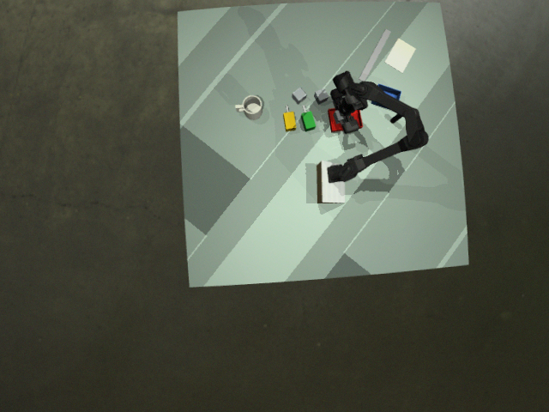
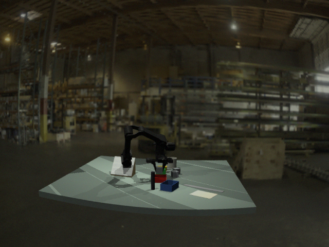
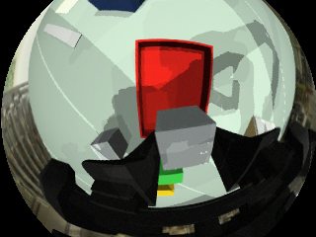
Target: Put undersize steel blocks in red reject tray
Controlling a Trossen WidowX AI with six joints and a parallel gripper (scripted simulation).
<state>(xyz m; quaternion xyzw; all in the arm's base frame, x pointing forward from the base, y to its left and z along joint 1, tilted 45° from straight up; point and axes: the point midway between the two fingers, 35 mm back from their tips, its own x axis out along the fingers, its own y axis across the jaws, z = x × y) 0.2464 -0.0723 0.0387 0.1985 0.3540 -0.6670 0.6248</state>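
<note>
My gripper tip is 5 cm above the red reject tray and 3 cm to the left of it. Also, from my gripper tip: steel block (11 cm ahead, 6 cm to the left, 3 cm below); then yellow block (22 cm to the left, 4 cm ahead, 3 cm below); then green GO gauge (14 cm to the left, 4 cm ahead, 3 cm below).
</note>
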